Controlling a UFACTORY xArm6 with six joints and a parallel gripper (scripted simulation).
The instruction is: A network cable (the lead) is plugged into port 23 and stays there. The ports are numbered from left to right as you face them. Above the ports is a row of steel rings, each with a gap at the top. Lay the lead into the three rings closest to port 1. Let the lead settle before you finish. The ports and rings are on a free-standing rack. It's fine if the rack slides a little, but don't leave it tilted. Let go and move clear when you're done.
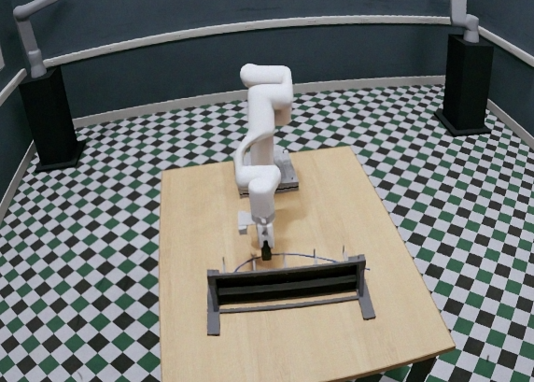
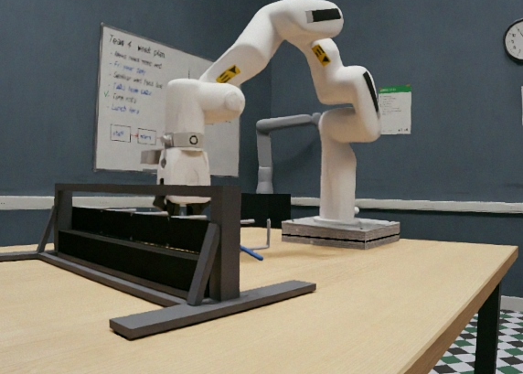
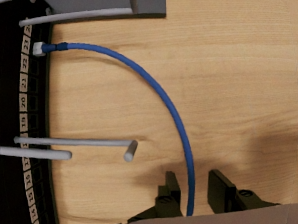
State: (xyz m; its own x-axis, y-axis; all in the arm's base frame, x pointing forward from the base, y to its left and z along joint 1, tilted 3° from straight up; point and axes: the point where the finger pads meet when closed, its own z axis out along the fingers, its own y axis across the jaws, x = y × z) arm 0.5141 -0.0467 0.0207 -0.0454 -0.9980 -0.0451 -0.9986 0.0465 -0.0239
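Now: the grey rack 170 mm ahead of my hand, 50 mm to the left of it and 10 mm above it.
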